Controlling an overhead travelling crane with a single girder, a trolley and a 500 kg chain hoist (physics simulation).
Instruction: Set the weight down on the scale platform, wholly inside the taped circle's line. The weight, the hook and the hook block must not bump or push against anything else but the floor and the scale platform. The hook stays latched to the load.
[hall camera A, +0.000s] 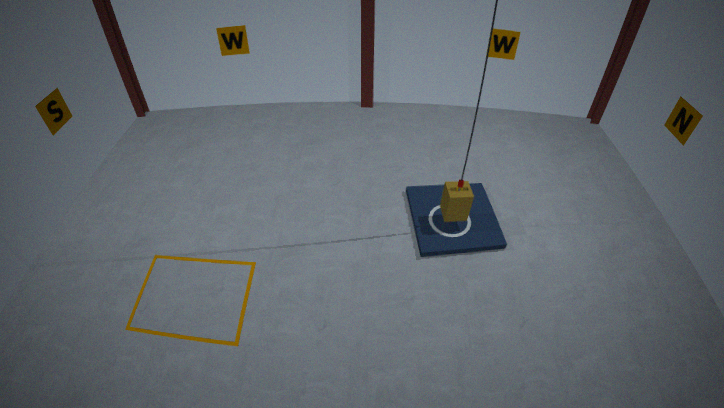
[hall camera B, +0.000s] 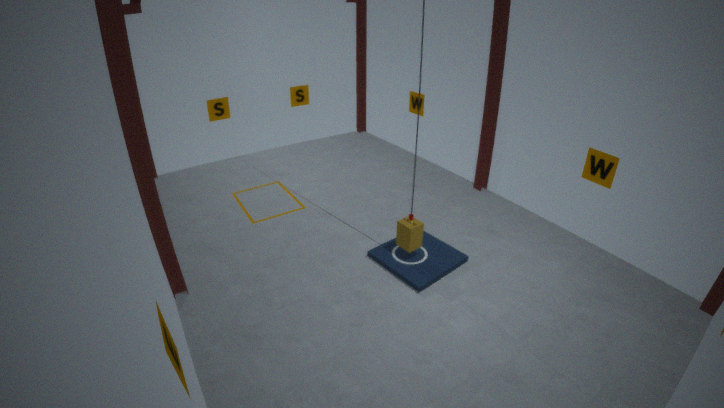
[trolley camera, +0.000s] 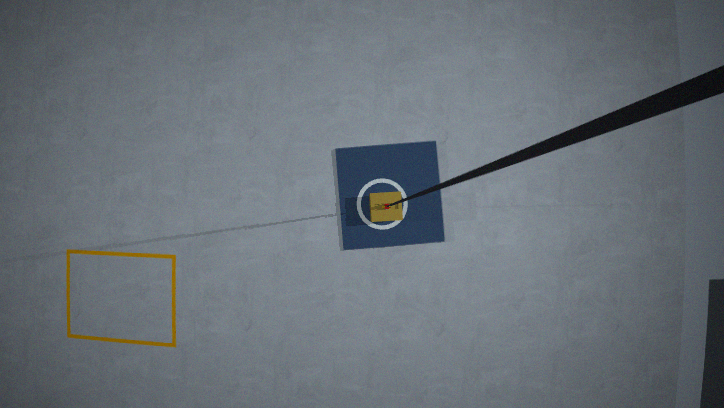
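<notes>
The yellow weight (hall camera A: 455, 206) (hall camera B: 409, 235) (trolley camera: 392, 215) hangs upright a little above the blue scale platform (hall camera A: 483, 228) (hall camera B: 445, 258) (trolley camera: 385, 157). Its shadow lies to its left on the platform in hall camera A. The white taped circle (hall camera A: 450, 235) (hall camera B: 409, 263) (trolley camera: 382, 180) is partly hidden behind the weight in hall camera A. In the trolley view the weight's top is right of the circle's centre, its right corners overlapping the line. The red hook block (hall camera A: 460, 182) (hall camera B: 410, 216) (trolley camera: 387, 206) is directly over the weight. My hook, small in view, is latched to the weight's top.
A yellow outlined square (hall camera A: 245, 304) (hall camera B: 255, 187) (trolley camera: 67, 293) is marked on the floor south of the platform. Dark red columns (hall camera A: 367, 55) (hall camera B: 493, 96) stand along the walls. A dark shape (trolley camera: 715, 344) shows at the trolley view's lower right edge.
</notes>
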